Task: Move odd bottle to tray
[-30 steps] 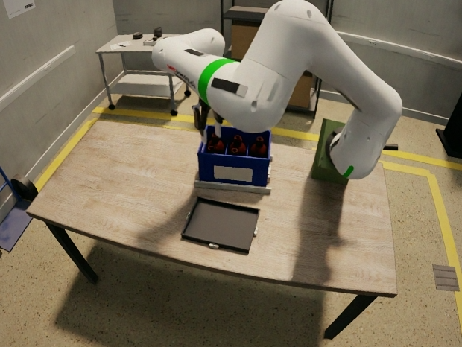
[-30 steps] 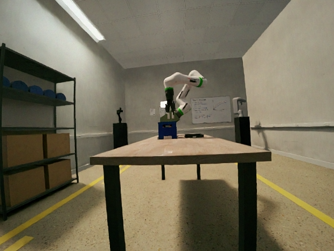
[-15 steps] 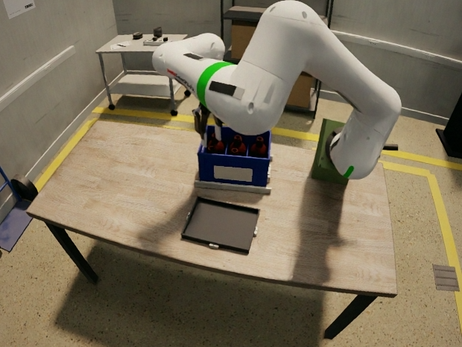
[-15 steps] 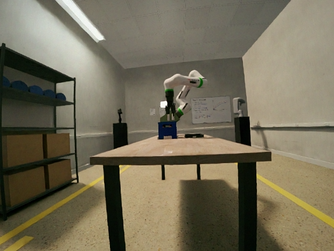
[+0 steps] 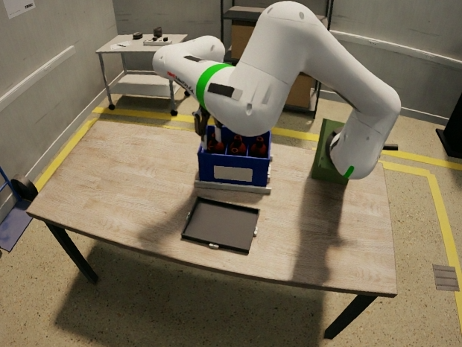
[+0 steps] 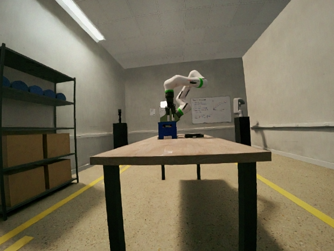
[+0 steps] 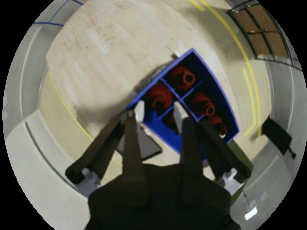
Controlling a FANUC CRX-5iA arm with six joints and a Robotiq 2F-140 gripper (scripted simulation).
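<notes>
My gripper is now 13 cm above the blue crate, 9 cm past it and 5 cm to the left of it. Round my hand: dark tray 24 cm to the left, 20 cm below, 9 cm behind; then bottle 13 cm below, 9 cm to the right, 9 cm behind.
</notes>
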